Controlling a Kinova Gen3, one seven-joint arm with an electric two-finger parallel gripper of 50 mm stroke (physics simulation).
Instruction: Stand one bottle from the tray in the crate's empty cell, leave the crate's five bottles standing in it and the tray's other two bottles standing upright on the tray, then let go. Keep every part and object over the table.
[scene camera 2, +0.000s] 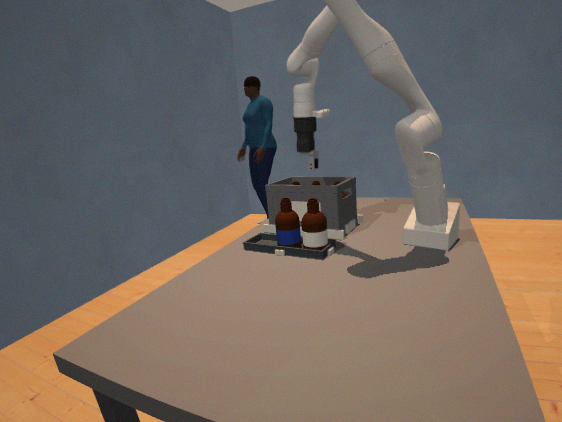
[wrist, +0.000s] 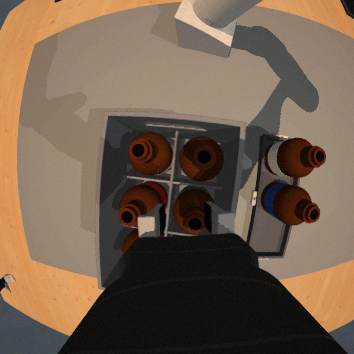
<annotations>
my gripper: scene camera 2; wrist
blue-labelled bottle: scene camera 2 287, 223; wrist 291, 204
white-labelled bottle: scene camera 2 314, 224; wrist 295, 157
same spot on my gripper: (scene camera 2: 313, 155) = (wrist: 222, 209)
</annotations>
